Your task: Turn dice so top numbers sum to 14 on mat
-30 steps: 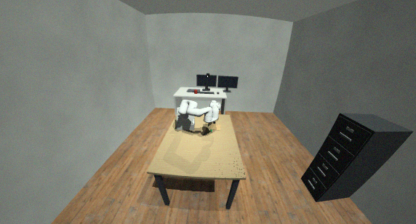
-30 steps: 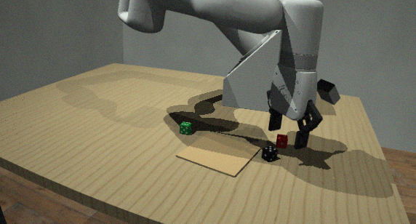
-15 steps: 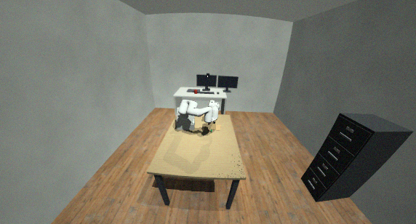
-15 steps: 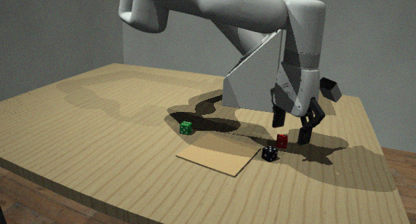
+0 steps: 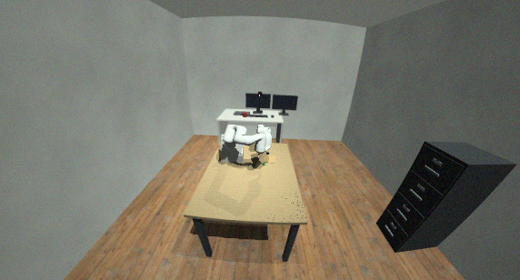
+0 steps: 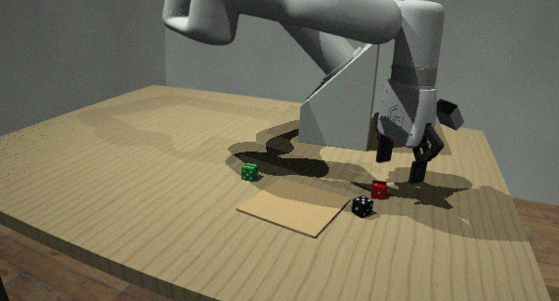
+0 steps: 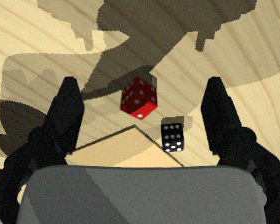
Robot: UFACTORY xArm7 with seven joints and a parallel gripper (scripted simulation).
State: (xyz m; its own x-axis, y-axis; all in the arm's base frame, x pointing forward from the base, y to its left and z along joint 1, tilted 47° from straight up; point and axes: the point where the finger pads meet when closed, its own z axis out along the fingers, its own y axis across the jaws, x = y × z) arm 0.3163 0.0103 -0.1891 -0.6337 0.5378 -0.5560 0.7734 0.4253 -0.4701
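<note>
My gripper is now 20 mm short of the red die, 30 mm to the left of it and 40 mm above it. Round my hand: green die 30 mm ahead, 270 mm to the right, 40 mm below; then black die 90 mm ahead, 60 mm to the right, 40 mm below; then tan mat 100 mm ahead, 170 mm to the right, 50 mm below.
</note>
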